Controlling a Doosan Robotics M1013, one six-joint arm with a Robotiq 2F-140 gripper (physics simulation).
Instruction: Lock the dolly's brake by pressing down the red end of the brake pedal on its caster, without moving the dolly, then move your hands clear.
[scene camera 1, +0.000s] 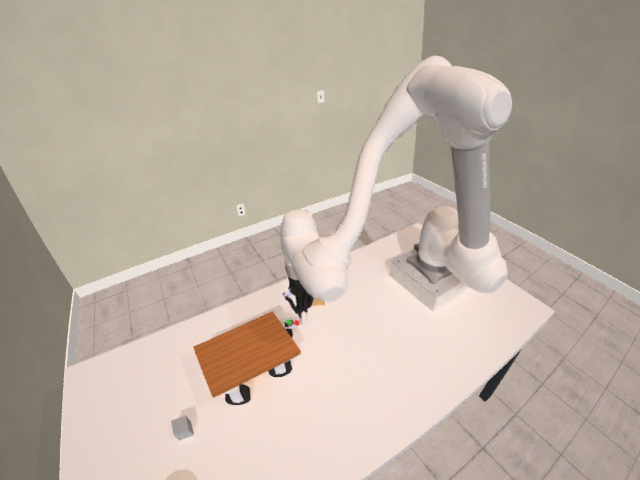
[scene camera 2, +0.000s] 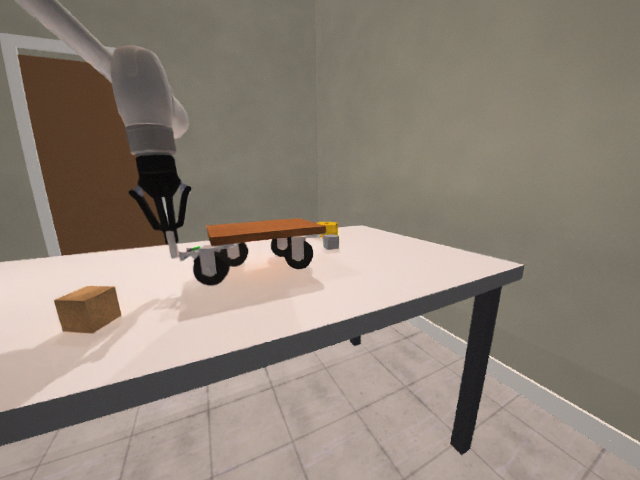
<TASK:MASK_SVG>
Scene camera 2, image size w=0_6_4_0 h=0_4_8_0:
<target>my gripper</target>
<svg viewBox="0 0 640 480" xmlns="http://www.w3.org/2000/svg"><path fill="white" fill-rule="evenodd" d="M136 157L139 173L138 186L130 190L129 195L137 201L152 228L164 233L165 243L169 246L171 259L179 258L177 229L184 224L187 197L191 187L183 184L178 177L173 156ZM142 189L154 199L161 224L159 224L143 197ZM180 186L182 195L178 222L176 223L172 196Z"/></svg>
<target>dolly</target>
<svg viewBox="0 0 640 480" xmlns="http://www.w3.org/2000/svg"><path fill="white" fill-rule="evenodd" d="M326 226L300 218L208 225L207 233L210 245L186 248L186 252L179 252L179 259L184 261L189 256L192 256L192 259L195 259L193 261L193 274L195 278L204 285L214 286L225 279L229 273L230 266L239 266L245 262L248 256L248 247L245 242L272 239L271 250L275 255L285 257L287 264L292 268L303 269L311 263L313 258L313 249L306 242L306 238L320 238L321 234L326 234Z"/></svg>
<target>brown block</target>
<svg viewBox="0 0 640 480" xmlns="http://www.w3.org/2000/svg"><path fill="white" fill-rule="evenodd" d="M116 288L110 286L86 286L55 299L54 304L62 331L94 333L122 316Z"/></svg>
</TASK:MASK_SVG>
